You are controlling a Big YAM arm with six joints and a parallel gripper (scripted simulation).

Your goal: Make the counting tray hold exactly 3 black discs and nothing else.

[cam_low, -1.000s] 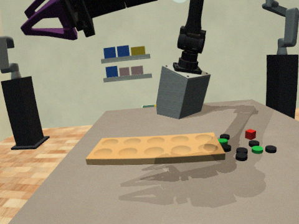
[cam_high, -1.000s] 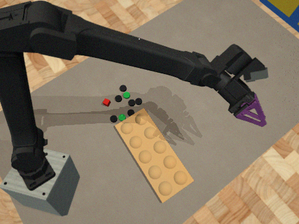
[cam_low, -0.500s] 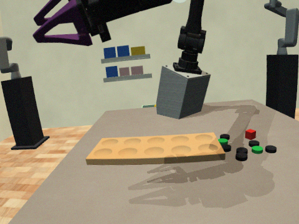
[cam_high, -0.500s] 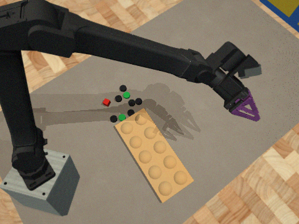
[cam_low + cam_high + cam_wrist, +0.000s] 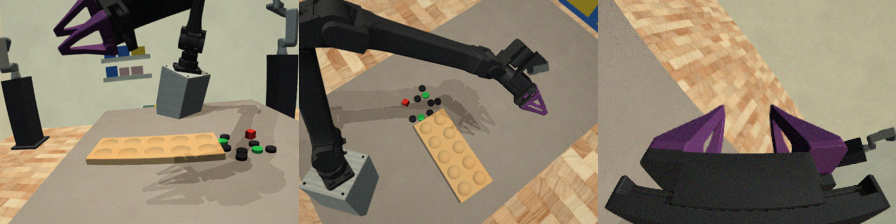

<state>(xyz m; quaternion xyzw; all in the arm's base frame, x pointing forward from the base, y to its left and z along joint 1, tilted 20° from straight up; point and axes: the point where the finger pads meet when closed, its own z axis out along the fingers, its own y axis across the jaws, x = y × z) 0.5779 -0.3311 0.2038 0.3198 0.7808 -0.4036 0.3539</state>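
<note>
Right now my hand is 430 mm to the right of the red cube, 300 mm past it and 300 mm above it. From my hand the other things lie so: counting tray (300 mm below, 270 mm behind, 110 mm to the left).
</note>
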